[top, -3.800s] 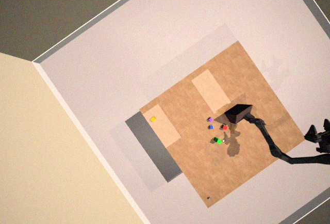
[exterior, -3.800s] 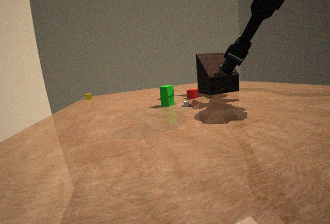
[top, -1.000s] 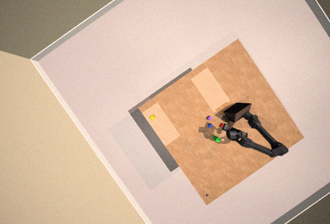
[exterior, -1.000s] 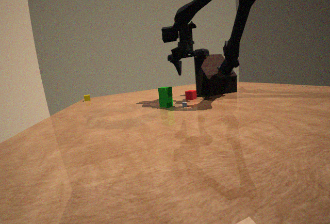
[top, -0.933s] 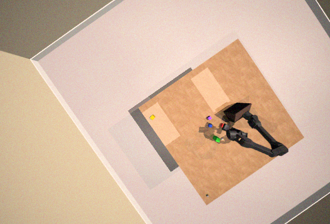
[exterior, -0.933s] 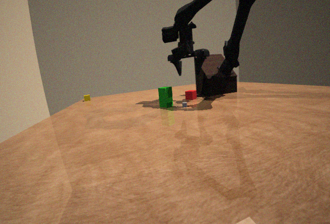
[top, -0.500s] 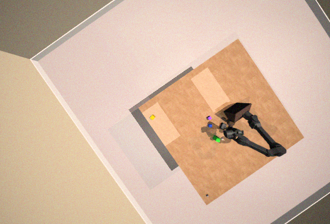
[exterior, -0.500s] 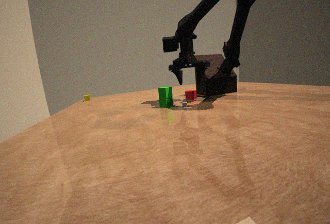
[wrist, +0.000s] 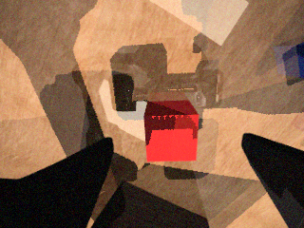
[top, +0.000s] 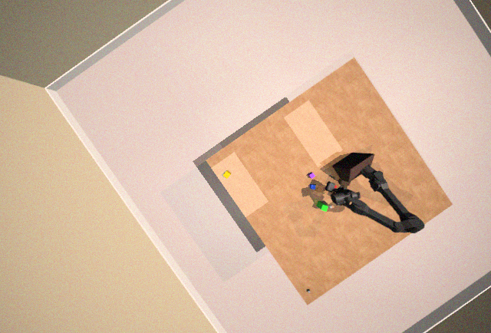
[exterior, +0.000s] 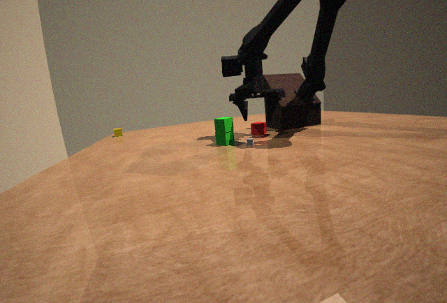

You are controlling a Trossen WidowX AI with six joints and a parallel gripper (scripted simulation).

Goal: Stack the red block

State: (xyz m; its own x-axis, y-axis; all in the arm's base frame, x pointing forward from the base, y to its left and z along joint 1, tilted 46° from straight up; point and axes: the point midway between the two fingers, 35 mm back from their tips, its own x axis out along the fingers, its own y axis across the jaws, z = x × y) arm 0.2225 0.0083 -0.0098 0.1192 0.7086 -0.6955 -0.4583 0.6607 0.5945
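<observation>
Now: the red block 30 mm below my gripper tip. Round my gripper tip: small white cube: 90 mm ahead, 110 mm to the left, 40 mm below; then purple cube: 60 mm ahead, 150 mm to the right, 30 mm below; then blue cube: 100 mm ahead, 90 mm to the right, 30 mm below.
</observation>
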